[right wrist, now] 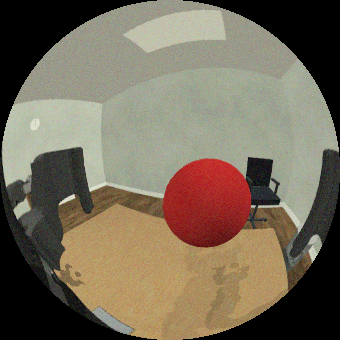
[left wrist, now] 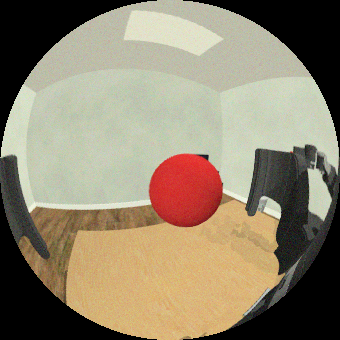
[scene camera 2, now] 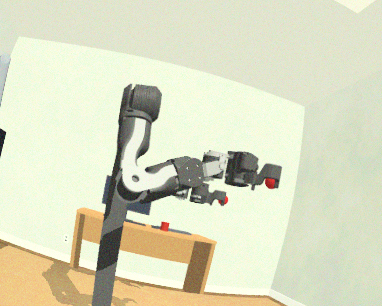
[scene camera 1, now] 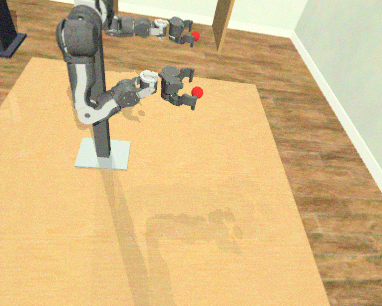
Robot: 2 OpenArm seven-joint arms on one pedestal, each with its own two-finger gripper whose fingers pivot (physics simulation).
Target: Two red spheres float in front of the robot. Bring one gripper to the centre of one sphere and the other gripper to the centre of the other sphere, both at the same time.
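Note:
The upper red sphere (scene camera 1: 196,36) (scene camera 2: 225,200) (left wrist: 186,190) floats at the fingertips of my left gripper (scene camera 1: 190,33) (scene camera 2: 220,200) (left wrist: 148,234). In scene camera 1 it sits slightly beyond the tips, a little nearer the lower finger. My left gripper is open and holds nothing. The lower red sphere (scene camera 1: 197,92) (scene camera 2: 270,183) (right wrist: 207,203) floats at the open, empty fingertips of my right gripper (scene camera 1: 193,90) (scene camera 2: 273,181) (right wrist: 191,231), slightly beyond them in scene camera 1. In scene camera 2 a finger partly hides this sphere. Exact depth between tips and sphere centres is hard to tell.
The pedestal's pale base plate (scene camera 1: 86,159) stands on a wooden mat (scene camera 1: 200,185). A desk (scene camera 2: 150,247) with a red cup (scene camera 2: 165,226) stands in the background. A black office chair (right wrist: 260,172) stands behind the sphere in the right wrist view.

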